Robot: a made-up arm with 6 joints. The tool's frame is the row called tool.
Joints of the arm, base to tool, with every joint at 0 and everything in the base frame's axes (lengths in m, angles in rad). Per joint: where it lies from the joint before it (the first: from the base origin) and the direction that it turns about. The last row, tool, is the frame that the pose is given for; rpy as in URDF.
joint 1: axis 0 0 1 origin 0.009 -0.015 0.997
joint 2: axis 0 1 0 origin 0.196 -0.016 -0.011
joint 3: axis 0 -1 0 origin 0.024 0.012 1.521
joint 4: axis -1 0 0 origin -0.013 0.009 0.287
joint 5: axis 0 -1 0 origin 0.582 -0.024 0.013
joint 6: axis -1 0 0 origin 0.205 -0.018 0.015
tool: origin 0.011 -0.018 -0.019 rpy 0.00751 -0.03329 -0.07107
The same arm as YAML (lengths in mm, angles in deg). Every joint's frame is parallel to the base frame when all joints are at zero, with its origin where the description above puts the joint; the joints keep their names.
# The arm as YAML. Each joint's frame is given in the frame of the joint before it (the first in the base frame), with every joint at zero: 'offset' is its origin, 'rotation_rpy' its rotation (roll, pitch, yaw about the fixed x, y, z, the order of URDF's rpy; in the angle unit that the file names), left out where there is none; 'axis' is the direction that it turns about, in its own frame. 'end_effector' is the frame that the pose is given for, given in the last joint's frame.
length_unit: mm
angle_unit: deg
chain:
  - id: joint 1
    offset: [9.0, -15.0, 997.0]
    axis: [0.0, 0.0, 1.0]
  - id: joint 2
    offset: [196.0, -16.0, -11.0]
    axis: [0.0, 1.0, 0.0]
  - id: joint 3
    offset: [24.0, 12.0, 1521.0]
    axis: [0.0, -1.0, 0.0]
  - id: joint 4
    offset: [-13.0, 9.0, 287.0]
    axis: [-1.0, 0.0, 0.0]
  - id: joint 5
    offset: [582.0, -24.0, 13.0]
    axis: [0.0, -1.0, 0.0]
  - id: joint 6
    offset: [205.0, -18.0, 15.0]
    axis: [-1.0, 0.0, 0.0]
end_effector:
  offset: [11.0, -18.0, -19.0]
  rotation_rpy: [0.43, -1.91, -4.07]

